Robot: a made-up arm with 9 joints.
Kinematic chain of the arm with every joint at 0, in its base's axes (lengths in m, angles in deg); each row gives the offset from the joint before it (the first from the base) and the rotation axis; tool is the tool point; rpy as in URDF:
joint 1: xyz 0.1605 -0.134 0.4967 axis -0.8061 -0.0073 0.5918
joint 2: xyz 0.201 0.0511 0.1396 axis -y
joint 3: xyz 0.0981 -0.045 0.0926 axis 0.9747 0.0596 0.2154
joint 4: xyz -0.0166 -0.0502 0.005 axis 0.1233 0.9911 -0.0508
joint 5: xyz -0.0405 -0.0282 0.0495 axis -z
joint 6: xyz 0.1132 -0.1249 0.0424 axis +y
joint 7: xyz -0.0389 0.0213 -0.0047 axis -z
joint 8: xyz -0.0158 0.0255 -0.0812 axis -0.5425 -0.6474 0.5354
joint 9: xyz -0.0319 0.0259 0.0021 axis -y
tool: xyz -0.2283 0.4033 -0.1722 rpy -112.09 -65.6 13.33
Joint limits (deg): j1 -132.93..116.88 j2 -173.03..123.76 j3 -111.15..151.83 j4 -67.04..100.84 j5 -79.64..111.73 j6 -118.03..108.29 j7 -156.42..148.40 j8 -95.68..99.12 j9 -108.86..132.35
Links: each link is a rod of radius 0.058 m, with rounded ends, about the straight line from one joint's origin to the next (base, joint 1, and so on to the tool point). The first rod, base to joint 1, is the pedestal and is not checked.
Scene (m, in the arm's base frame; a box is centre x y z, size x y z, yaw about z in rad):
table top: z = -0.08
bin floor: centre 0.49 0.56 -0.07 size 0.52 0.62 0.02 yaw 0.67
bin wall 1: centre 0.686 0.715 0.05 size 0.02 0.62 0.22 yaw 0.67
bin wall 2: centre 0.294 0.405 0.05 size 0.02 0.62 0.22 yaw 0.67
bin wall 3: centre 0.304 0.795 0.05 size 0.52 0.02 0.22 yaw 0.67
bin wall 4: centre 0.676 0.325 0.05 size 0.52 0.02 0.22 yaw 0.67
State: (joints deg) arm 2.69 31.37 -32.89 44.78 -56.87 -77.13 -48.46 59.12 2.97
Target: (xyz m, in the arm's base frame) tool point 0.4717 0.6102 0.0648
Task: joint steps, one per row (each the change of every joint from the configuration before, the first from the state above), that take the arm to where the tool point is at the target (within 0.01 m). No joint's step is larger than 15 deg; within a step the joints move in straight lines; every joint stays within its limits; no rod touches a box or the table.
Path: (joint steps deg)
1: 12.87 -2.74 2.39 -1.79 -2.31 -6.55 -0.78 2.66 -0.34
2: 12.88 -2.75 2.38 -1.78 -2.32 -6.55 -0.78 2.66 -0.34
3: 12.87 -2.74 2.39 -1.79 -2.31 -6.56 -0.78 2.65 -0.34
4: 12.87 -2.75 2.39 -1.79 -2.32 -6.55 -0.78 2.66 -0.34
5: 12.87 -2.74 2.39 -1.78 -2.31 -6.55 -0.78 2.66 -0.34

